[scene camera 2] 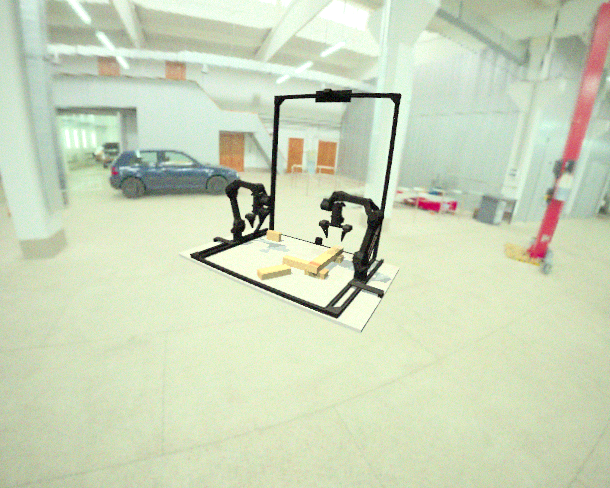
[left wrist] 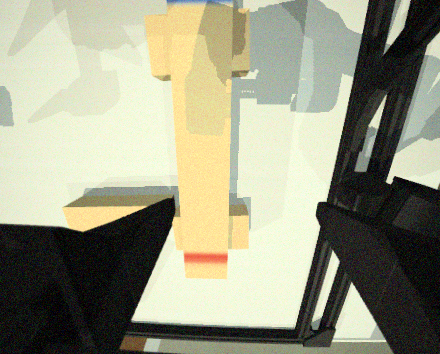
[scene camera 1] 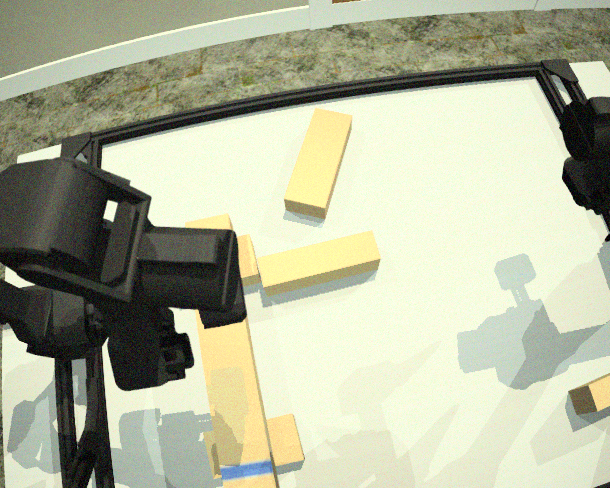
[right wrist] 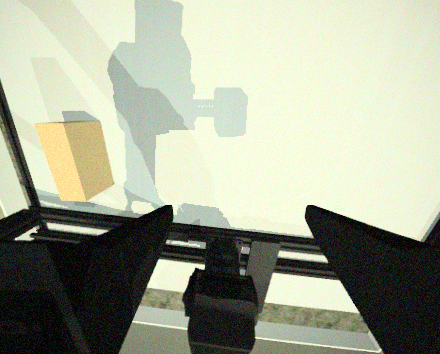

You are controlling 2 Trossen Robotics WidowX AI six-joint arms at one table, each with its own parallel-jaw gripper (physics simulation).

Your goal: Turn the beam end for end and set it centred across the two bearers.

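Places are measured from the left arm's base along level axes (x ahead, y left, z up), in millimetres.
Pixels of known places: left gripper, fingertip midpoint: [scene camera 2: 334,239] [left wrist: 245,206]; right gripper, fingertip midpoint: [scene camera 2: 256,226] [right wrist: 238,211]; left arm's base, origin of the base link: [scene camera 2: 359,279] [left wrist: 359,191]; right arm's base, origin of the base link: [scene camera 2: 237,240] [right wrist: 223,251].
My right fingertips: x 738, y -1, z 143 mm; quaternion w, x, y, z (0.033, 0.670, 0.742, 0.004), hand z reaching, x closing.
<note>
For each thing: its top centre in the pictures, then the offset to it from my right fingertips. "spot": a spot on its surface instead.
- long wooden beam, middle of its top: [left wrist: 202,153] [scene camera 1: 225,351] [scene camera 2: 327,254] dz -87, dx -496, dy -64 mm
- blue band, surface spot: [scene camera 1: 246,470] spot: dz -87, dx -493, dy -216 mm
- loose block, middle of its top: [scene camera 1: 318,258] [left wrist: 115,219] [scene camera 2: 296,259] dz -118, dx -356, dy +51 mm
- third block, middle of its top: [right wrist: 61,165] [scene camera 2: 274,232] dz -99, dx +23, dy -226 mm
The long wooden beam [scene camera 1: 231,366] [scene camera 2: 326,258] [left wrist: 205,165] lies across two low wooden bearers. One bearer [scene camera 1: 248,259] [left wrist: 239,231] is under it near its red-banded end, which sticks out a little past that bearer. The other bearer [scene camera 1: 287,441] [left wrist: 158,50] is near the blue band [scene camera 1: 246,470]; the tip beyond that band is cut off in scene camera 1 and the left wrist view. My left gripper [scene camera 2: 334,238] [left wrist: 245,206] is open and empty above the beam, and its arm hides part of the beam in scene camera 1. My right gripper [scene camera 2: 257,221] [right wrist: 238,211] is open and empty, away from the beam.
One loose block [scene camera 1: 320,262] [scene camera 2: 300,263] [left wrist: 115,212] lies close beside the bearer near the red band. Another block [scene camera 1: 319,162] [scene camera 2: 273,272] lies towards the black frame rail [scene camera 1: 325,93]. A third block [scene camera 1: 600,394] [scene camera 2: 273,235] [right wrist: 90,160] lies on the right arm's side.
</note>
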